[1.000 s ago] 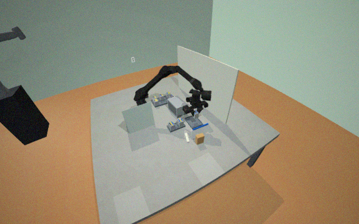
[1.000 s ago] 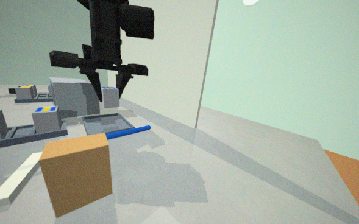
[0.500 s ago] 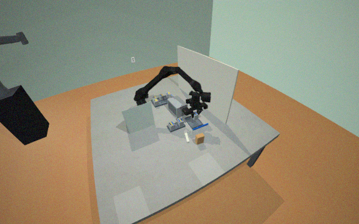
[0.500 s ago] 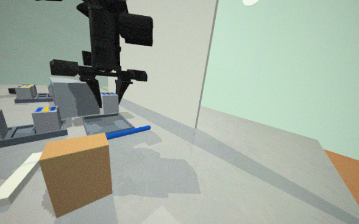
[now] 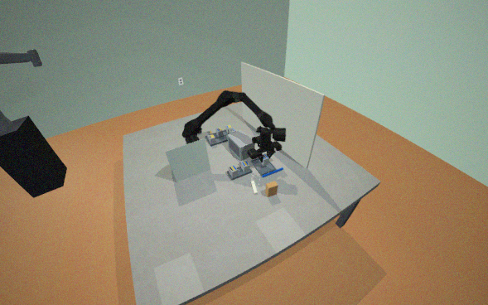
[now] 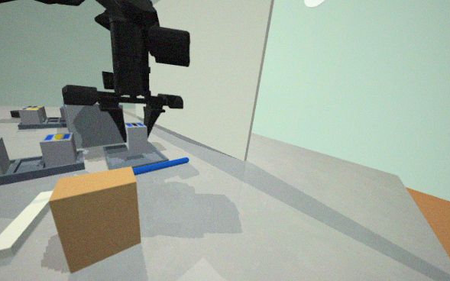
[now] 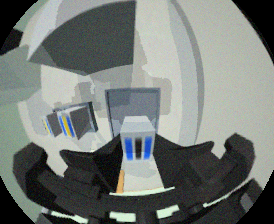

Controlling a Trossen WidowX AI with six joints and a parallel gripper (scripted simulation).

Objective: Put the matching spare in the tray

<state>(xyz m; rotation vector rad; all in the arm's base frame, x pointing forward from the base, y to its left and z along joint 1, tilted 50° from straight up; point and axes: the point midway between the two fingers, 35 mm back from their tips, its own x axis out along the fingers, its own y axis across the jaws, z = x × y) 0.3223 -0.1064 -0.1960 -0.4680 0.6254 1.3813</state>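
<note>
My gripper tip is now 150 mm past the rack, 30 mm to the right of it and 30 mm above it. Round my gripper tip: mounted unit (200 mm to the left, 40 mm behind, 10 mm above); then wall panel (200 mm ahead, 190 mm to the left, 190 mm above).
</note>
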